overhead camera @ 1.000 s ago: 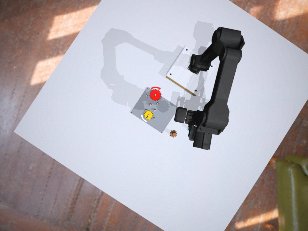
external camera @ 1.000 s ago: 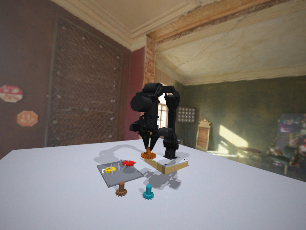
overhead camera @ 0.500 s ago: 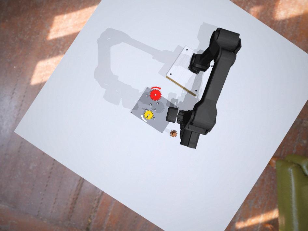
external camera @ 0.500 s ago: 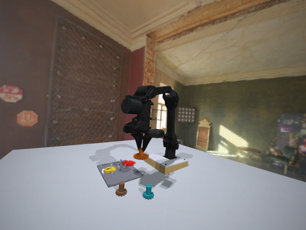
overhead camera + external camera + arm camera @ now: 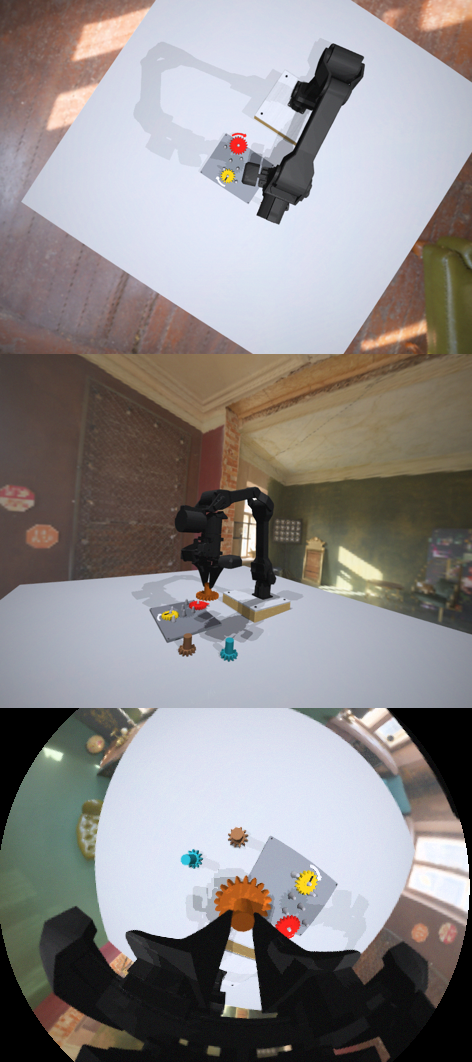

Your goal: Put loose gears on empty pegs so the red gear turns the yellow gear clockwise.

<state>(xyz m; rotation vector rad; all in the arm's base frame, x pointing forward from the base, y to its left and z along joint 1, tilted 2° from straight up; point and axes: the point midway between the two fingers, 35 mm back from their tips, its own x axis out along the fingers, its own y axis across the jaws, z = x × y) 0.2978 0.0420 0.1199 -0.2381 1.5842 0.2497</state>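
The yellow gear lies 6 cm ahead of my gripper tip, 13 cm to the right of it and 12 cm below it. The rest, counted from my gripper tip: brown gear: 8 cm ahead, 5 cm to the left, 12 cm below; orange gear: 1 cm below; teal gear: 12 cm to the left, 12 cm below.
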